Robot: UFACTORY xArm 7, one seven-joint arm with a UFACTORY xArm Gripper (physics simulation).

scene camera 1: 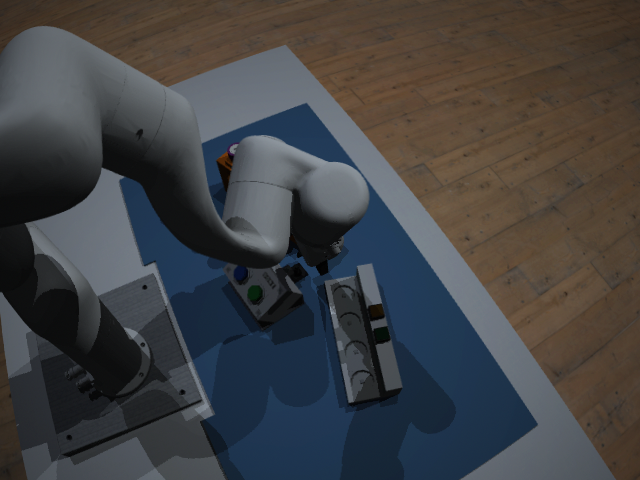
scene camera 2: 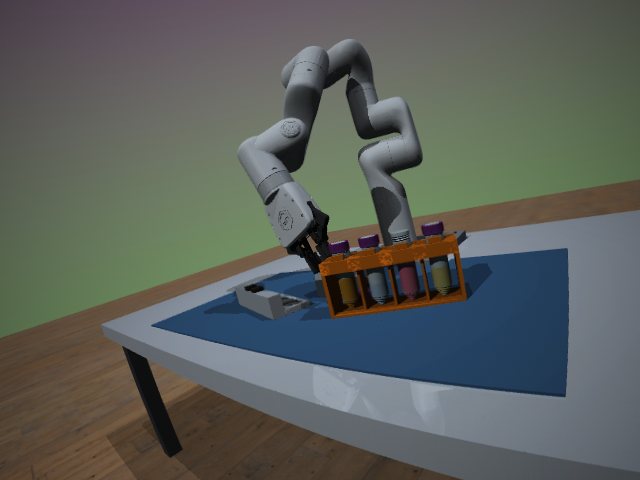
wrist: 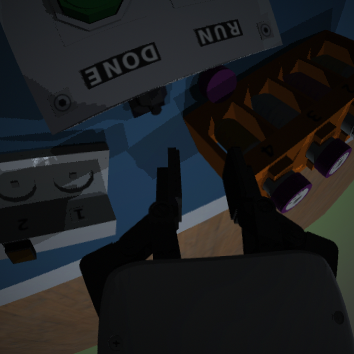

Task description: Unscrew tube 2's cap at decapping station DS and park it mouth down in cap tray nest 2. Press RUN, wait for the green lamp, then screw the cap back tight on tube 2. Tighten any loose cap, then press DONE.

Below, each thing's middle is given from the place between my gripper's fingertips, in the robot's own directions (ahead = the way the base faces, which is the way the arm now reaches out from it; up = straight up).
The grey button box (scene camera 1: 281, 296) is 70 mm behind my hand, 10 mm to the right of it and 30 mm below it. From my hand the other things lie so: cap 4 (wrist: 291, 190) (40 mm ahead, 60 mm to the left, 40 mm above); cap 3 (wrist: 327, 162) (30 mm ahead, 110 mm to the left, 40 mm above).
